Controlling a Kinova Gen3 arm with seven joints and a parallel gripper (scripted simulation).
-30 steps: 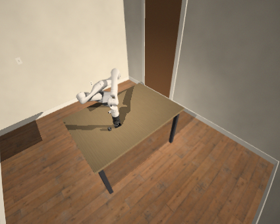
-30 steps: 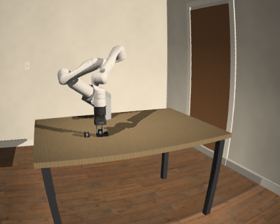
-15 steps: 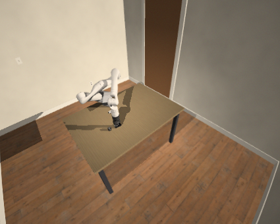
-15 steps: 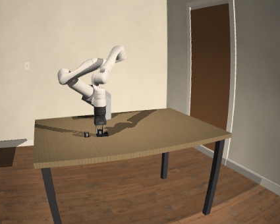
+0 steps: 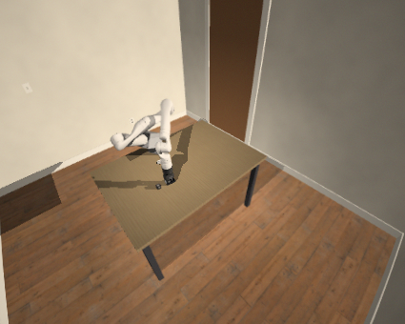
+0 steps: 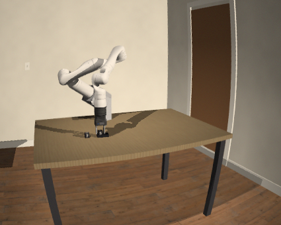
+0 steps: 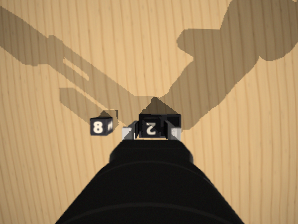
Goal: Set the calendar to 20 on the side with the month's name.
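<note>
Right now my hand is 3 cm above the dark tray and 1 cm to the right of it. The rest, counted from my hand: dark cube: 8 cm to the right, 4 cm behind, 2 cm below.
</note>
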